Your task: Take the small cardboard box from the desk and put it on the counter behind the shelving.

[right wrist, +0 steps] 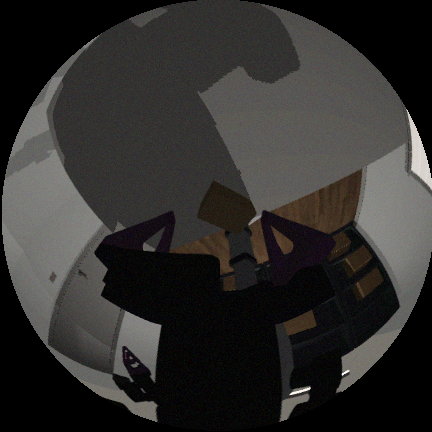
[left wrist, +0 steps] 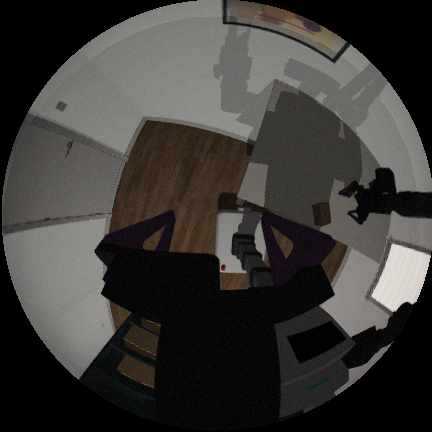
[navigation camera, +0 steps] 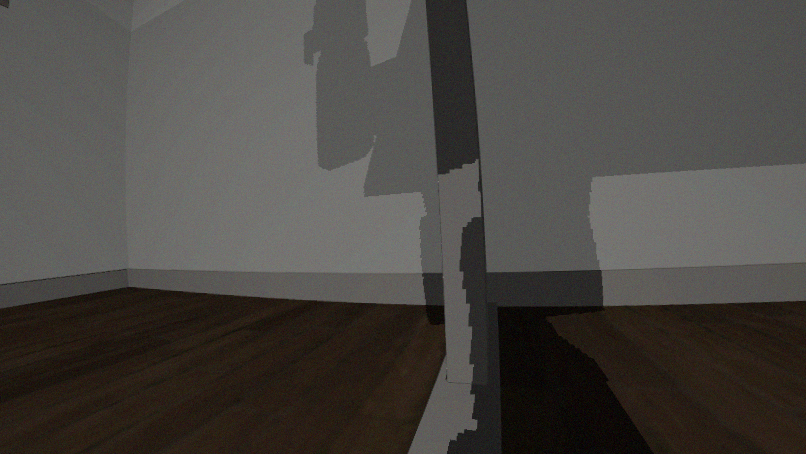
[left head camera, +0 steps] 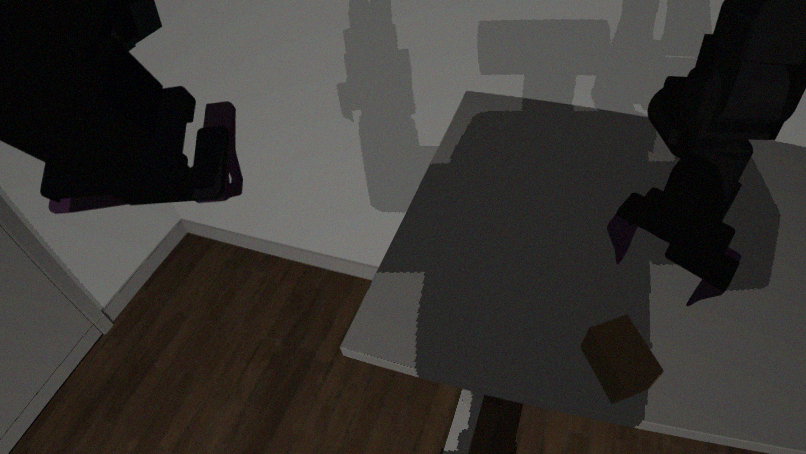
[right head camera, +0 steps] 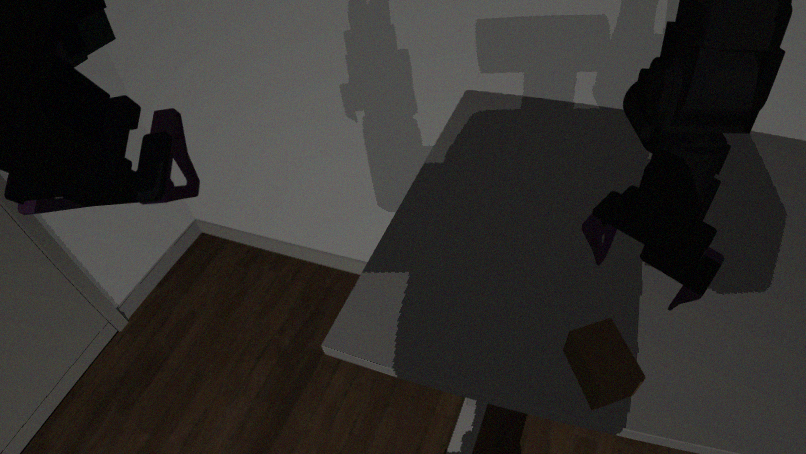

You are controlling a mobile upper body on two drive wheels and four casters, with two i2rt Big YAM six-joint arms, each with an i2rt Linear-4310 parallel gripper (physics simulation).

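The small brown cardboard box sits on the grey desk near its front edge. My right gripper is open and empty. It hangs over the desk, apart from the box and higher in the head views. My left gripper is open and empty, left of the desk. I cannot make out the counter in these views.
Dark shelving with several brown boxes shows at the lower right of the right wrist view and at the lower left of the left wrist view. A desk leg stands upright in the navigation view. A door is at the left.
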